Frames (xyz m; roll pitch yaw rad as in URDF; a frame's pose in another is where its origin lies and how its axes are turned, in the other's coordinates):
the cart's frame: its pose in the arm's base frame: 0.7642 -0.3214 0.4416 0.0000 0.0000 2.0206
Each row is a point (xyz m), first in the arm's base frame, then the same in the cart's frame.
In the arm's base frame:
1: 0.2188 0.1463 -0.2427
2: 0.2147 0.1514 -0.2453
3: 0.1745 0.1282 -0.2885
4: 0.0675 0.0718 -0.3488
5: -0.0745 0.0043 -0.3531
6: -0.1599 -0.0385 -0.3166
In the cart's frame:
1: 0.6583 0.2878 -0.6843
2: 0.6647 0.2893 -0.6869
3: 0.6613 0.3356 -0.7301
4: 0.6570 0.4564 -0.7904
5: 0.6580 0.6137 -0.7947
6: 0.6565 0.7092 -0.7582

